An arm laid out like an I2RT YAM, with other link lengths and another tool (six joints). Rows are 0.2 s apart.
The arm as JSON. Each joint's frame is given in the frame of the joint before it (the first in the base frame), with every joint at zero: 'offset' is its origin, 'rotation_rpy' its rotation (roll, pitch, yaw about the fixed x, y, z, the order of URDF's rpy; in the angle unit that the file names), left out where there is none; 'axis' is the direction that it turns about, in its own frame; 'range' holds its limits. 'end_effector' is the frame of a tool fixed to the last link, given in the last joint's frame.
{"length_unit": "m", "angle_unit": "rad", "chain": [
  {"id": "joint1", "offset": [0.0, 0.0, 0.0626], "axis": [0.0, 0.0, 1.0], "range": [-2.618, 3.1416]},
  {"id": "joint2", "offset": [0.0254, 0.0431, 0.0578], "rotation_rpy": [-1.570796, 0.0, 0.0], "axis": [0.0, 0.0, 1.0], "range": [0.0, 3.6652]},
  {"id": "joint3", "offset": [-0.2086, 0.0, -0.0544], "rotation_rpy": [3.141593, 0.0, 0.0], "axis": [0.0, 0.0, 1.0], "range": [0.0, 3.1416]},
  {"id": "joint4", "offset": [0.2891, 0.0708, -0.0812], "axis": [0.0, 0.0, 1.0], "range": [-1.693, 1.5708]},
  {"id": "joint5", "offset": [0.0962, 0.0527, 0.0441], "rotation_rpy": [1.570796, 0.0, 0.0], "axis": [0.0, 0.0, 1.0], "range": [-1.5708, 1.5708]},
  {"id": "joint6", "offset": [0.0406, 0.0, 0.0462], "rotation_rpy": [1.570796, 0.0, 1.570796], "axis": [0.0, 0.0, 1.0], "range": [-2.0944, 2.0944]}
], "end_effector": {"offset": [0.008, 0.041, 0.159], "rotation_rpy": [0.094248, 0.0, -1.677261]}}
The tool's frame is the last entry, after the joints.
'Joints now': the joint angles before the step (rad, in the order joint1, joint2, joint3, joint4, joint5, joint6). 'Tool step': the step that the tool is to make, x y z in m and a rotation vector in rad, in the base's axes. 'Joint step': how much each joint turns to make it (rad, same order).
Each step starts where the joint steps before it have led.
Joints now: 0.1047 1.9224 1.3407 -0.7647 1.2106 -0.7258
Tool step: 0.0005 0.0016 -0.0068 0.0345 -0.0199 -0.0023
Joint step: -0.0001 0.0003 0.0002 -0.0002 -0.0309 0.0255
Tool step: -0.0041 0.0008 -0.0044 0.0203 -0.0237 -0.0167
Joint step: 0.0000 -0.0002 0.0001 -0.0224 -0.0138 0.0519
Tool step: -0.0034 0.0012 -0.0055 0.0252 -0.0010 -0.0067
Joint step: 0.0000 -0.0004 -0.0006 -0.0218 -0.0232 0.0280
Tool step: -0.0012 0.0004 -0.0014 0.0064 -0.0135 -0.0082
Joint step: 0.0002 0.0007 0.0007 -0.0058 -0.0034 0.0219
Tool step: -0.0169 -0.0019 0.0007 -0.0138 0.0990 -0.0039
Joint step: 0.0000 -0.0003 -0.0013 -0.1064 0.0038 0.0083
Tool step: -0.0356 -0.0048 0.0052 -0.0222 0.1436 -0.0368
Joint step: -0.0051 -0.0001 -0.0018 -0.2141 0.0061 0.0775
